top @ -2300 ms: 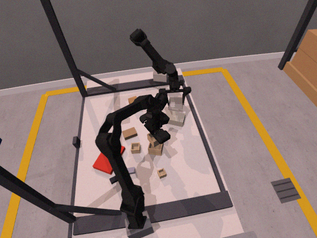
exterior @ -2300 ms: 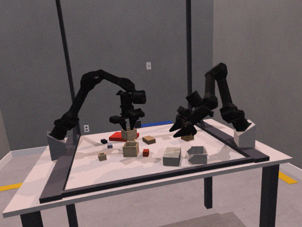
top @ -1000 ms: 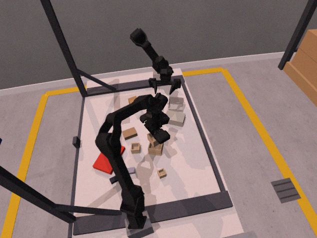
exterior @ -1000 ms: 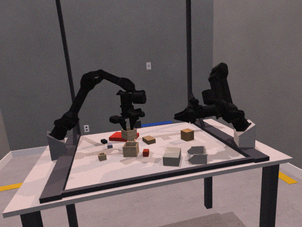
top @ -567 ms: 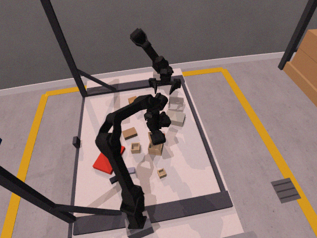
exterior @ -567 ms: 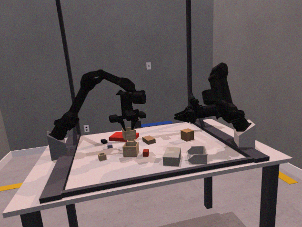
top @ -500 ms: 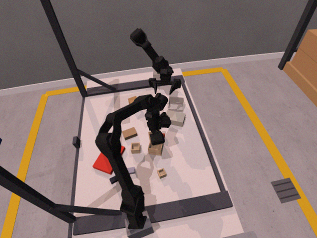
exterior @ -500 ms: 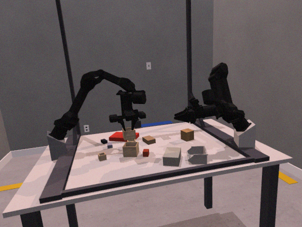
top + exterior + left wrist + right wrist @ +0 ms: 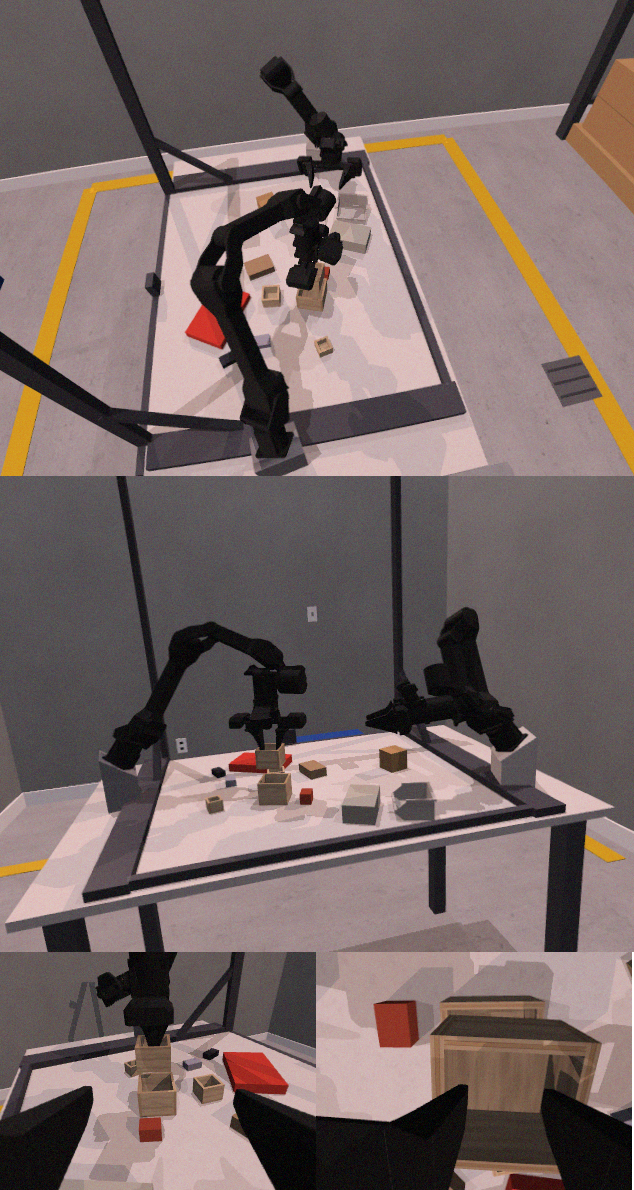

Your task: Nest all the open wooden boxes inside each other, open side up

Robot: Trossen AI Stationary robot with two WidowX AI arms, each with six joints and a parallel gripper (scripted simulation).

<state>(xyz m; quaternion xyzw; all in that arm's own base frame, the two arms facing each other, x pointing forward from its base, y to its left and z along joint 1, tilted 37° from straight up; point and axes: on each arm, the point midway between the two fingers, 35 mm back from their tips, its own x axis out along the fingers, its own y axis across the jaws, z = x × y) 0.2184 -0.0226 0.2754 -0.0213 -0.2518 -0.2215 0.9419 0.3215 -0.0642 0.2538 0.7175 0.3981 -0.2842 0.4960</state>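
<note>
Now: right hand 150 mm above the red cube, 80 mm to the right of it and 20 mm short of it. The rest, counted from my right hand: grey closed block (220 mm to the left, 140 mm below, 90 mm ahead); then red slab (250 mm behind, 150 mm below, 80 mm to the right); then flat brown block (170 mm behind, 150 mm below, 90 mm to the left).
</note>
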